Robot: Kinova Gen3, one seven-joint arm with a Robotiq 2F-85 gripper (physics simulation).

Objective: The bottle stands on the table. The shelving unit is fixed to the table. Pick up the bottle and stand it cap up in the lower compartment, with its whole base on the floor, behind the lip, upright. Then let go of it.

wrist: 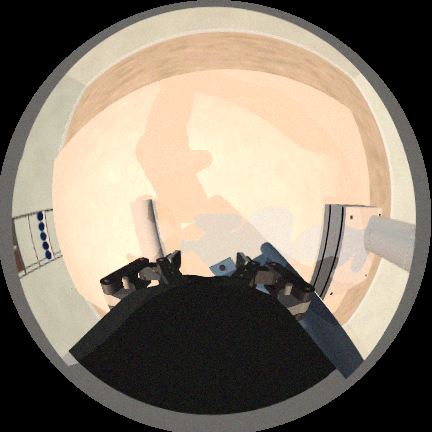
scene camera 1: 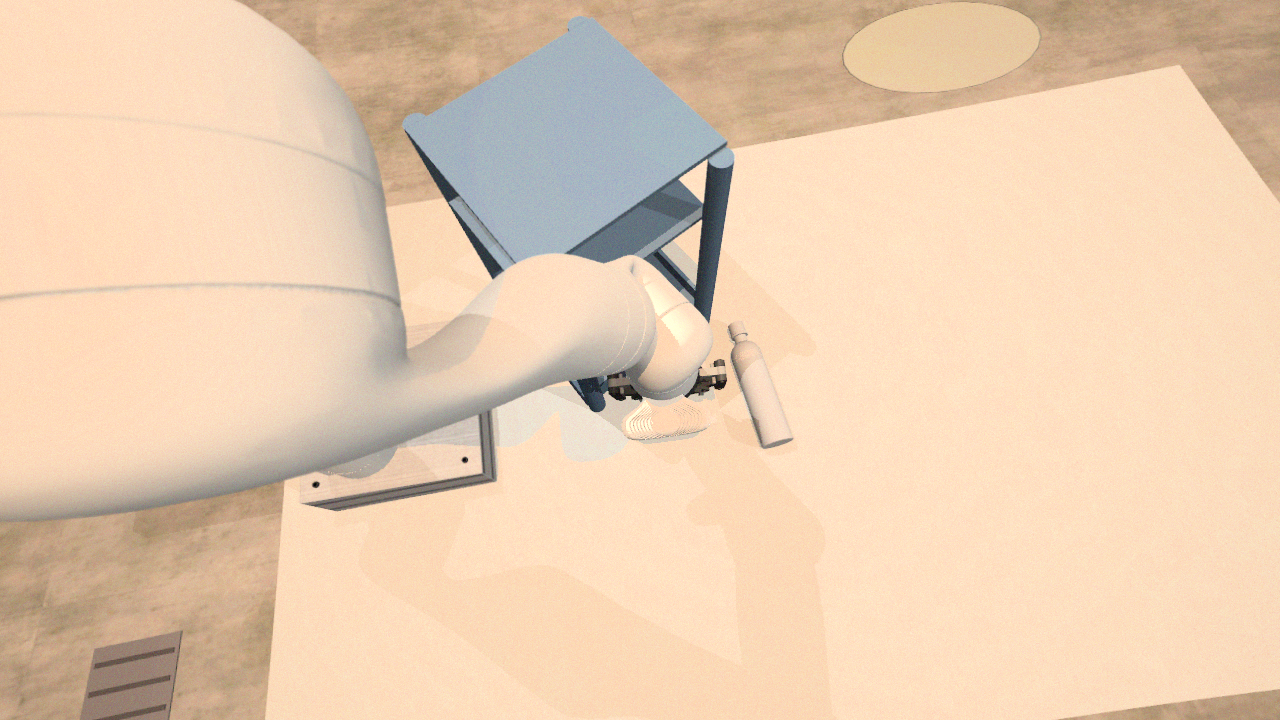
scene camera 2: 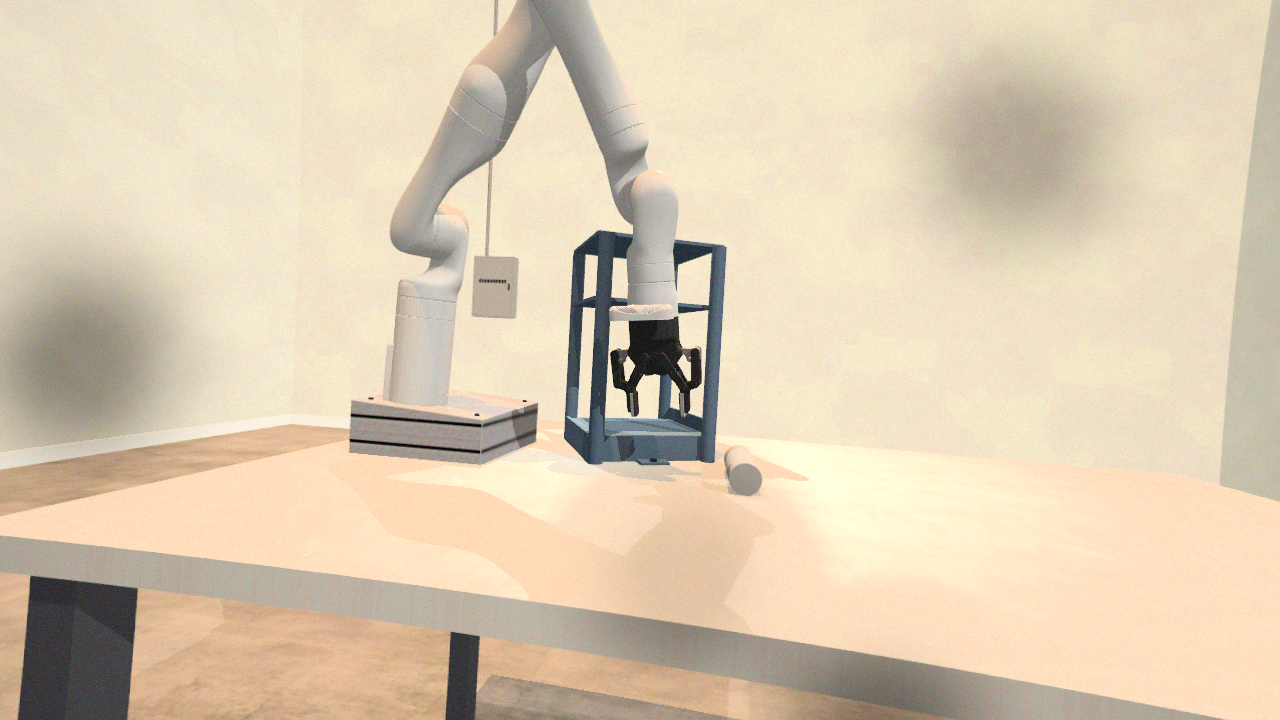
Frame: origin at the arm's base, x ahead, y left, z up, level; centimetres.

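Where they show: gripper, fingertip midpoint: (wrist: 208, 258) (scene camera 2: 659, 415); arm's base, origin of the base link: (wrist: 371, 232) (scene camera 2: 418, 400).
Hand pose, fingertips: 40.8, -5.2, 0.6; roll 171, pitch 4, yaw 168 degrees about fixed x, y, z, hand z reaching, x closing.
Note:
Things, the pixels of their top centre, and the offset from my fingertips, as dx, dy, dz. "pt": a spot on its surface instead. Level surfaces: height alone.
- light grey bottle, middle of its top: (scene camera 1: 757, 376) (scene camera 2: 740, 450) (wrist: 144, 251) +12.7, -0.1, -4.4
- table, its level: dz -8.9
- blue shelving unit, middle of its top: (scene camera 1: 563, 135) (scene camera 2: 644, 247) -5.2, +18.3, +29.0
- lower compartment's lip, surface spot: (scene camera 2: 657, 445) pt -0.3, +8.8, -6.2
- small blue tab, surface spot: (scene camera 2: 652, 462) (wrist: 221, 262) pt -0.9, +5.5, -8.4
The light grey bottle (scene camera 1: 762, 394) (scene camera 2: 742, 471) (wrist: 147, 226) lies on its side on the table (scene camera 1: 984, 402) (scene camera 2: 447, 528), outside the shelving unit and to the right of its front in scene camera 2. Its cap points toward the back and its base toward the front. My gripper (scene camera 2: 659, 407) (wrist: 208, 258) points down, open and empty, at the front of the blue shelving unit (scene camera 1: 572, 143) (scene camera 2: 706, 358) (wrist: 325, 325), above the level of the lower compartment's lip (scene camera 2: 657, 445). The gripper is to the left of the bottle and apart from it. In scene camera 1 the wrist hides the fingertips.
The arm's striped base block (scene camera 1: 402, 479) (scene camera 2: 420, 436) (wrist: 332, 245) stands left of the shelving unit. The unit's front corner posts stand close on both sides of the gripper. A small blue tab (scene camera 2: 652, 462) (wrist: 222, 267) with a dark dot lies at the unit's foot.

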